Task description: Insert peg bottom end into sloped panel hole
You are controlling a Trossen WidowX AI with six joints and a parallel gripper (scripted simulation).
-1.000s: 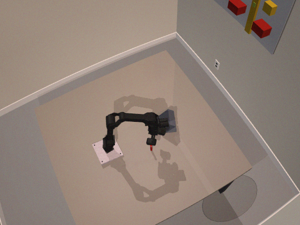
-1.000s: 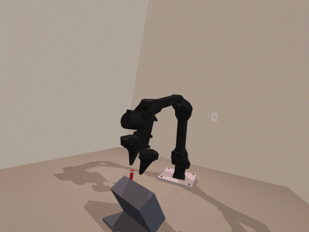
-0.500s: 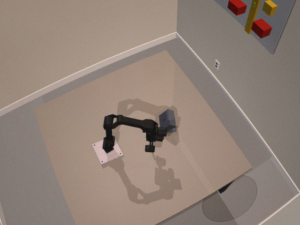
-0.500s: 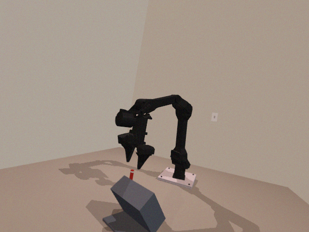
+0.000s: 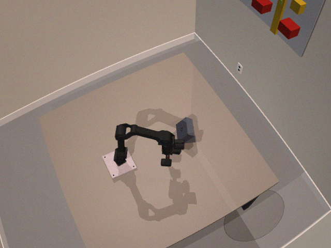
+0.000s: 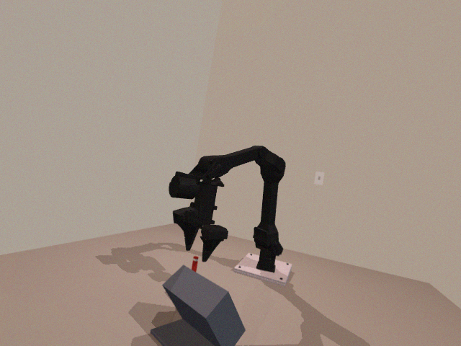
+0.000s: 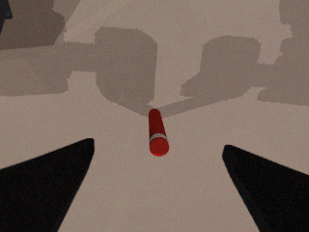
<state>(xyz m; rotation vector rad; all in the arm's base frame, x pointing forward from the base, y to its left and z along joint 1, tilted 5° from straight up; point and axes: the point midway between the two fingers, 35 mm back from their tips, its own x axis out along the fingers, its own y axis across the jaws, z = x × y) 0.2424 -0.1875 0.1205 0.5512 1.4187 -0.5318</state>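
The red peg is 3 cm below my gripper tip. From my gripper tip the other things lie so: sloped panel: 21 cm ahead, 10 cm to the left, 2 cm below; then blue-grey foot: 23 cm ahead, 9 cm to the left, 8 cm below.
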